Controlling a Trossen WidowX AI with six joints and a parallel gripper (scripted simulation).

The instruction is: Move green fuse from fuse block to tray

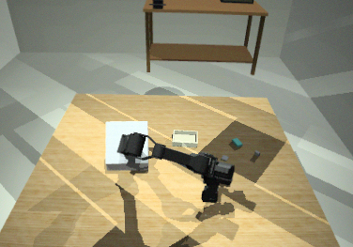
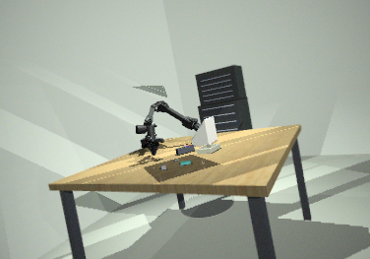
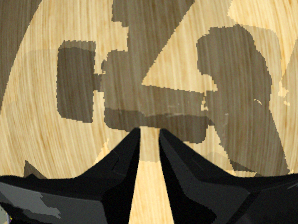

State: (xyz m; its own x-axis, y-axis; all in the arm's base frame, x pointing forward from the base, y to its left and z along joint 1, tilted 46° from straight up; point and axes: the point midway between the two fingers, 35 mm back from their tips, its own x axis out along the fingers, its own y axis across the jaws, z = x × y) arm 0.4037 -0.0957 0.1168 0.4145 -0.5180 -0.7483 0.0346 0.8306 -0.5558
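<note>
My gripper tip is now 160 mm to the right of the green fuse and 110 mm past it. Round my gripper tip: teal piece (360 mm to the left, 130 mm ahead, 10 mm below); then cream tray (350 mm to the left, 150 mm behind, 20 mm below).
</note>
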